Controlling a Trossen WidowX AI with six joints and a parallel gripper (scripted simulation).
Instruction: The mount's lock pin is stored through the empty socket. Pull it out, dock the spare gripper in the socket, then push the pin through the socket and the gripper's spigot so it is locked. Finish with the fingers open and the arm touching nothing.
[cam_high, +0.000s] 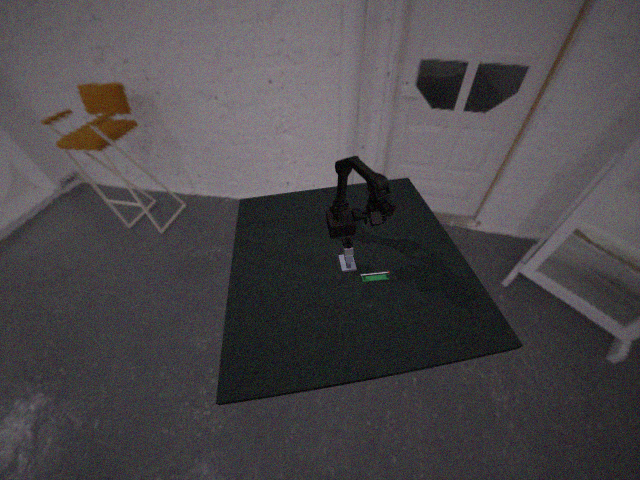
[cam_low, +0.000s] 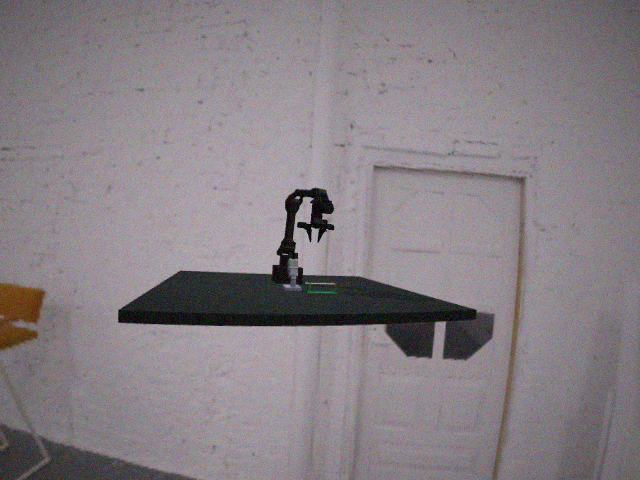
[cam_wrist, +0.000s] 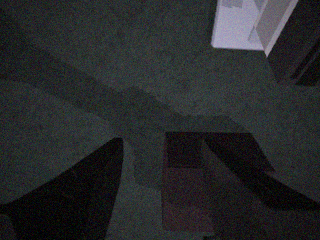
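Now: gripper tip 170 mm short of the green holder, 20 mm to the left of it and 220 mm above it. Round my gripper tip: mount 30 mm ahead, 120 mm to the right, 190 mm below.
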